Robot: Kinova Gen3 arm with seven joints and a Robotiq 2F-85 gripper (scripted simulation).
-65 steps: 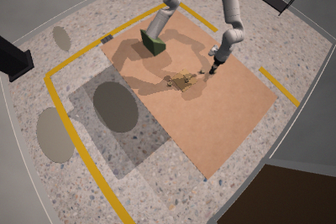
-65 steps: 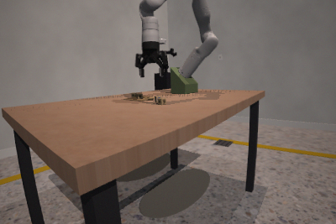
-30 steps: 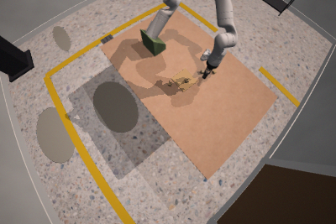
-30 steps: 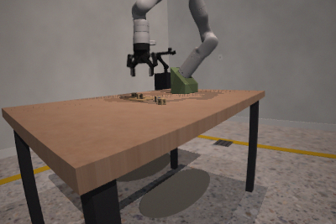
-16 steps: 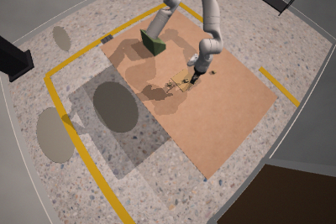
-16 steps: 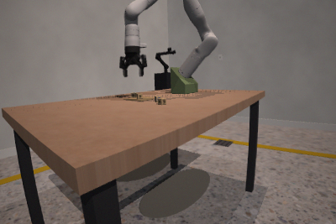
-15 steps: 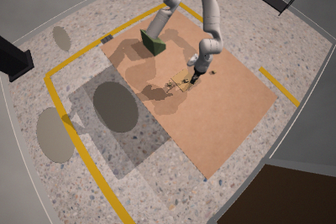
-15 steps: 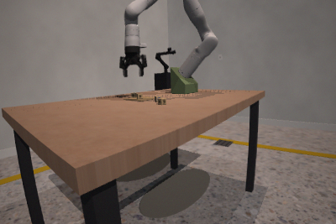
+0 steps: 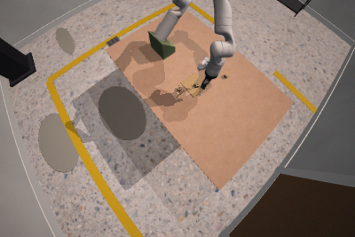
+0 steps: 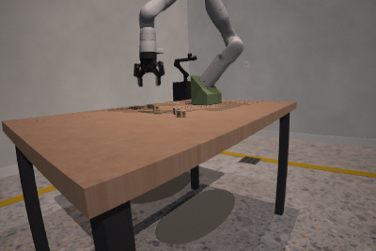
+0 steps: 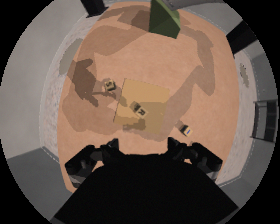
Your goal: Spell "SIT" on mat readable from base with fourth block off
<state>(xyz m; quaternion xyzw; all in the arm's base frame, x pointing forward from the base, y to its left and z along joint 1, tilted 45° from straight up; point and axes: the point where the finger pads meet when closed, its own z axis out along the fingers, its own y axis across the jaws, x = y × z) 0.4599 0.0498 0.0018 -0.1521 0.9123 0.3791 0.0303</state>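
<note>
Now: the tan mat 70 mm behind my hand, 20 mm to the right of it and 120 mm below it.
</note>
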